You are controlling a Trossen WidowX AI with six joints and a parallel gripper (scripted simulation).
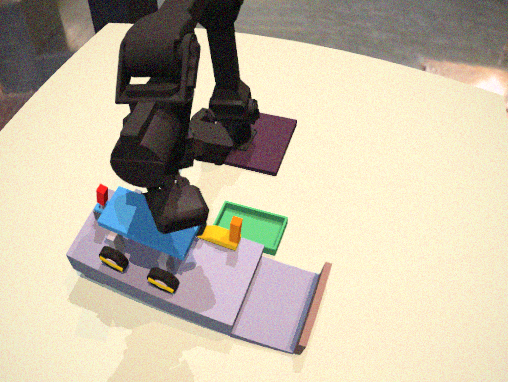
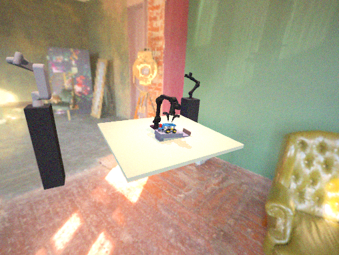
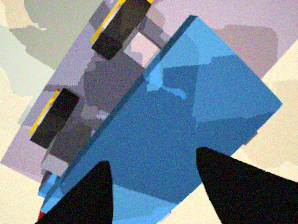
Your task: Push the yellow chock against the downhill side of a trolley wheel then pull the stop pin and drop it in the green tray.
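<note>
Right now my gripper tip is 12 cm to the left of the red-headed stop pin and 5 cm above it. Also, from my gripper tip: ramp (13 cm below, 1 cm to the right, 1 cm ahead); then yellow chock (9 cm below, 7 cm to the left, 5 cm behind); then trolley (6 cm below, 2 cm to the right, 1 cm ahead).
</note>
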